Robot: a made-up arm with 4 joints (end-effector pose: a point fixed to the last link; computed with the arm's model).
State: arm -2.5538 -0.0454 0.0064 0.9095
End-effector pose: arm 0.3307 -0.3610 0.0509 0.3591 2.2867 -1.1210
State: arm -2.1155 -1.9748 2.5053 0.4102
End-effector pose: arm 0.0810 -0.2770 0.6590 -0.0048 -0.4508 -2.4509
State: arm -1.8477 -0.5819 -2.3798 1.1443
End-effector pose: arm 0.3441 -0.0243 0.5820 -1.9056 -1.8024 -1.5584
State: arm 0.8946 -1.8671 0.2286 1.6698
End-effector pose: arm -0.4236 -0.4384 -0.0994 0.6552 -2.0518 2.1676
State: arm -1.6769 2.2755 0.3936 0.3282
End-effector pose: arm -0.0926 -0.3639 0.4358 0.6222 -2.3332 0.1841
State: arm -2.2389 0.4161 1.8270 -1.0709
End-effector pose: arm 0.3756 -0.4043 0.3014 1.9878 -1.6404 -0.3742
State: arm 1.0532 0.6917 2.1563 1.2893
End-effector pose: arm -0.5320 -0.2942 0.0342 1.0909 -1.5813 -1.7234
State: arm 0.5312 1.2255 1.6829 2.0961
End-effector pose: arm -0.4284 -0.3839 0.3236 0.9927 -1.1787 -1.3031
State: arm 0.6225 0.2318 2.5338 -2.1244
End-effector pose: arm -0.4929 -0.3182 0.0465 -0.4401 2.0902 -1.3414
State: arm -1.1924 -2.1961 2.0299 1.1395
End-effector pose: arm -0.3079 -0.3253 0.4433 1.6875 -1.7495 -1.3934
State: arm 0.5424 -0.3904 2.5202 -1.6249
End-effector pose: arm -0.4772 -0.3455 0.0260 0.2328 1.2652 -1.6568
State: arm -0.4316 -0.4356 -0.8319 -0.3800
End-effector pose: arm -0.1672 -0.1209 0.5989 -0.3594 -0.1617 0.8210
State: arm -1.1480 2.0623 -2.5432 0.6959
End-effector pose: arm 0.0429 -0.0619 0.3163 -2.3333 -0.6933 0.3425
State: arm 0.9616 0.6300 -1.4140 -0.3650
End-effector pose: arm -0.3186 -0.0771 0.1547 -0.5343 -0.5302 1.3433
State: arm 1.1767 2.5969 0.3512 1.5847
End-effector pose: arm -0.0541 -0.4493 -0.1233 1.0447 0.8244 -1.2723
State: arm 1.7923 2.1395 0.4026 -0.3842
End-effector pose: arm 0.1575 -0.3086 -0.0191 -0.4451 0.4157 -0.3285
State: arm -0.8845 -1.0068 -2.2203 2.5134
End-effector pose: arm -0.1405 -0.0126 0.5697 1.1390 2.3674 0.8494
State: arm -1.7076 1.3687 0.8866 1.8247
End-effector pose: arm 0.2002 -0.4741 0.3781 -0.6169 1.3975 -1.8656
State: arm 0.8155 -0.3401 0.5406 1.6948
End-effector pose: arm -0.4105 -0.4671 0.1044 1.7546 -1.2905 0.6164
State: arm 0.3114 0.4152 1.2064 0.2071
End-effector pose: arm -0.3366 -0.4128 0.3928 0.1186 -0.0342 -1.2088
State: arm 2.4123 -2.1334 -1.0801 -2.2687
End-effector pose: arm 0.1940 -0.1077 -0.1804 -0.7822 -0.0561 1.7083
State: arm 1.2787 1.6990 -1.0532 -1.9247
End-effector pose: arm -0.1121 -0.0974 -0.0745 -1.4882 -0.7049 1.0071
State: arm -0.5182 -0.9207 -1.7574 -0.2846
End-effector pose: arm -0.3503 -0.0745 0.5941 -0.5594 -0.5414 1.6912
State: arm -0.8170 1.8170 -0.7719 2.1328
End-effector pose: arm -0.2907 -0.2454 0.3070 -1.0578 -1.4377 2.0596
